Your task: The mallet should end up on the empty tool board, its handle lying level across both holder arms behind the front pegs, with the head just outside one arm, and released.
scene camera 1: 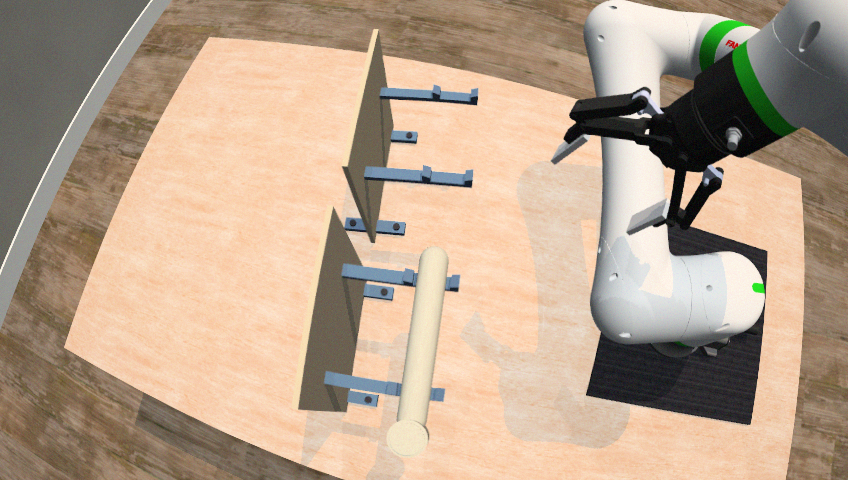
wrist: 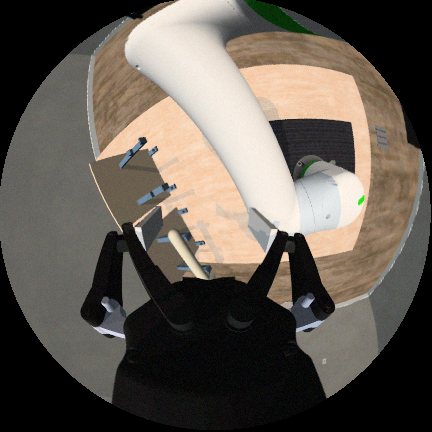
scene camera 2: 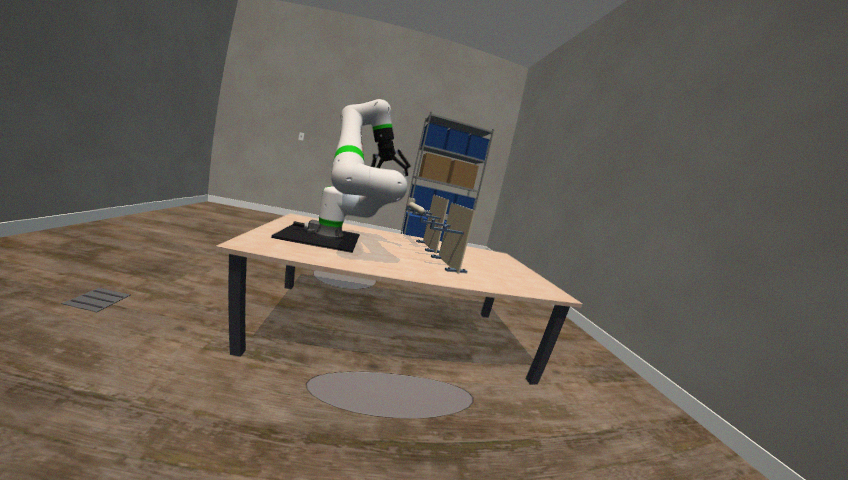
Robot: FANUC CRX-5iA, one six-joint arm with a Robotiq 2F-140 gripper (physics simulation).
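Pixels of known places: gripper, fingertip midpoint: (scene camera 1: 595,191) (wrist: 205,216); arm's base at its link origin: (scene camera 2: 328,235).
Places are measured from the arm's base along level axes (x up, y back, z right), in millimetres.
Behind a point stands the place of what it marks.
The cream mallet (scene camera 1: 425,339) @[x 227, y -434, z -176 mm] (scene camera 2: 416,206) @[x 221, y -431, z -127 mm] (wrist: 187,252) @[x 216, y -427, z -133 mm] lies across both blue arms of one tool board (scene camera 1: 330,333) @[x 195, y -560, z -202 mm] (scene camera 2: 439,208) @[x 235, y -568, z -153 mm] (wrist: 165,257) @[x 203, y -563, z -186 mm], its handle between the inner and front pegs. Its round head (scene camera 1: 407,438) @[x 250, y -417, z -306 mm] is just outside the lower arm in scene camera 1. The empty tool board (scene camera 1: 364,139) @[x 221, y -602, z 77 mm] (scene camera 2: 461,220) @[x 224, y -617, z 156 mm] (wrist: 117,187) @[x 223, y -612, z 127 mm] stands beside it; its upper arm (scene camera 1: 410,93) @[x 178, y -575, z 206 mm] and lower arm (scene camera 1: 404,174) @[x 178, y -537, z 56 mm] in scene camera 1 are bare. My gripper (scene camera 1: 608,183) @[x 312, y -275, z 40 mm] (scene camera 2: 390,169) @[x 312, y -275, z 40 mm] (wrist: 205,216) @[x 312, y -275, z 40 mm] is wide open and empty, held high above the table, apart from the mallet and both boards.
The tabletop (scene camera 1: 208,178) @[x -9, y -990, z 36 mm] (scene camera 2: 505,276) @[x -9, y -919, z 165 mm] carries both boards and a dark base mat (scene camera 1: 624,368) @[x -2, y -86, z -112 mm] (scene camera 2: 285,234) @[x 3, y 178, z 147 mm] (wrist: 320,132) @[x 2, y 60, z 151 mm]. My white arm (scene camera 1: 630,178) @[x 280, y -220, z 94 mm] (scene camera 2: 365,178) @[x 328, y -164, z 414 mm] rises from the mat. In scene camera 2, a shelf rack (scene camera 2: 461,124) with bins and boxes stands behind the table.
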